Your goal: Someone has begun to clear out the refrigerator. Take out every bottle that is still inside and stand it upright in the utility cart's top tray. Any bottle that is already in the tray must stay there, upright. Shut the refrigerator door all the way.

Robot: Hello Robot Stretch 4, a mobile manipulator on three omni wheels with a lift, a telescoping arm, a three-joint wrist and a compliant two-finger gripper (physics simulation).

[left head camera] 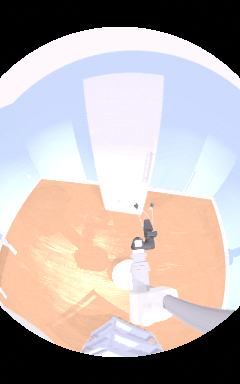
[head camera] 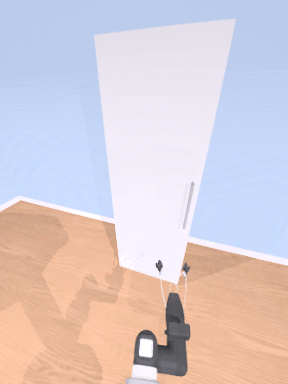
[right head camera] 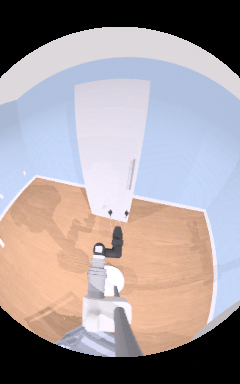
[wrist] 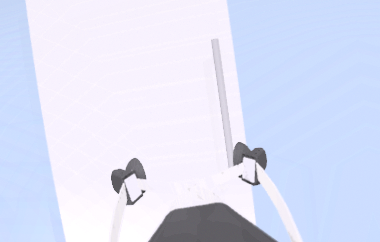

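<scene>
The white refrigerator door stands upright ahead, seen from the front. It looks shut, with no gap or inside showing. Its grey vertical bar handle is near the right edge. My gripper is open and empty, in front of the door and back from the handle. In the wrist view the right fingertip overlaps the handle's lower end. Bottles and the cart's top tray cannot be made out in these views.
A pale slatted structure shows at the bottom edge of both side head views; I cannot tell what it is. Blue walls stand behind the refrigerator and at both sides. Wooden floor lies around my arm.
</scene>
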